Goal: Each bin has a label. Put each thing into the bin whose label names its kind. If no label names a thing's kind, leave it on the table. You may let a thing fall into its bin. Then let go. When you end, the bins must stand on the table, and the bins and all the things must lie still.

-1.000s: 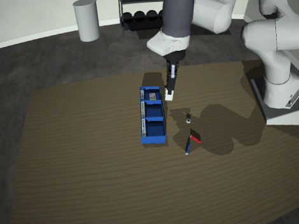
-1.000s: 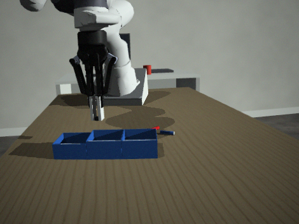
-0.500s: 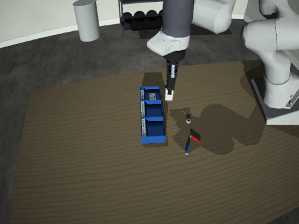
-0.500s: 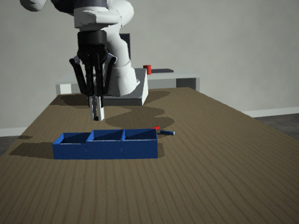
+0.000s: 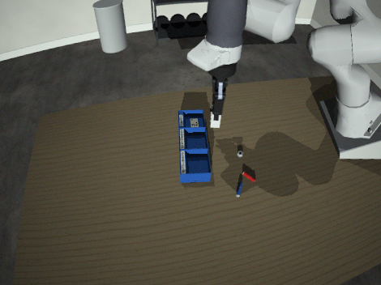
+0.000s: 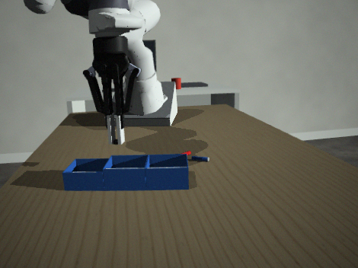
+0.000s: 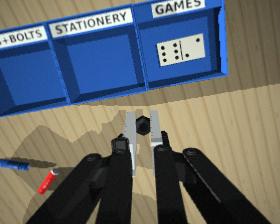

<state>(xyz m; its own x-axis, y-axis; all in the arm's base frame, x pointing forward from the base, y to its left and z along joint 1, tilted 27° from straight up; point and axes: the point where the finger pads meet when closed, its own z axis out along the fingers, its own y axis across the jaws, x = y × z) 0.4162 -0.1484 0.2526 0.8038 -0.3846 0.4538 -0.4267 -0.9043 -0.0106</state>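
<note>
Now: hand 90 mm above the white domino, 70 mm to the left of it and 30 mm short of it. Also, from my hand: dark nut: 30 mm below; then red marker: 180 mm to the left, 100 mm below, 30 mm behind; then white nut: 100 mm below, 90 mm to the left, 50 mm behind.
</note>
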